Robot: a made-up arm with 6 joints.
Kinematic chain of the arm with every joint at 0, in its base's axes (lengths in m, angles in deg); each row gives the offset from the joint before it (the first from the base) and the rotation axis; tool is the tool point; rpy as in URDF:
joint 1: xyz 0 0 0.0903 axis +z
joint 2: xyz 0 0 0 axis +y
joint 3: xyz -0.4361 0 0.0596 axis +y
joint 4: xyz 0.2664 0 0.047 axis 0.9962 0 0.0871
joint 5: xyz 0 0 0 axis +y
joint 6: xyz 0.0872 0 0.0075 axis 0.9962 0 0.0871
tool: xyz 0 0 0 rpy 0 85 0
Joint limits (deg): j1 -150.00..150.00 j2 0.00..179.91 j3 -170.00..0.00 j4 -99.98..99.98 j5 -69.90..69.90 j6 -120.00..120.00
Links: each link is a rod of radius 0.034 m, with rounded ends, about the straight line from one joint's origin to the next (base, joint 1, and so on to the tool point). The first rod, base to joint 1, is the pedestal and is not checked.
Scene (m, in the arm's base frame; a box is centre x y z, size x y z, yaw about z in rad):
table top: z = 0
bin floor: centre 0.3 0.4 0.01 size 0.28 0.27 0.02 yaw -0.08
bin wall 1: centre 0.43 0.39 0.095 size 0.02 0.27 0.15 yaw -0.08
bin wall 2: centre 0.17 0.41 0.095 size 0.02 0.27 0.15 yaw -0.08
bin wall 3: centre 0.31 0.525 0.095 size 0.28 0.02 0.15 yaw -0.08
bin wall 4: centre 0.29 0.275 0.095 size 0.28 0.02 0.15 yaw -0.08
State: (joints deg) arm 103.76 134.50 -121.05 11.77 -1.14 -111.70
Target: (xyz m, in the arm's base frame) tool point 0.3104 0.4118 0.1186
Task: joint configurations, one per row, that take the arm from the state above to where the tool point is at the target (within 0.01 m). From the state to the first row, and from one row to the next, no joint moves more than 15 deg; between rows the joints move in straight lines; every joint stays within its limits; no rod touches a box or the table.
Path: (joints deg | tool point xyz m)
1: 90.99 128.89 -108.97 11.18 2.07 -111.70 | -0.0122 0.6702 0.3201
2: 78.21 123.28 -96.89 10.59 5.27 -111.70 | 0.1266 0.6139 0.3066
3: 65.44 117.66 -84.81 10.00 8.48 -111.70 | 0.2370 0.5240 0.2921
4: 52.67 112.05 -72.73 9.41 11.69 -111.70 | 0.3104 0.4118 0.2768
5: 52.64 126.45 -66.74 9.36 12.72 -111.70 | 0.3104 0.4118 0.1186

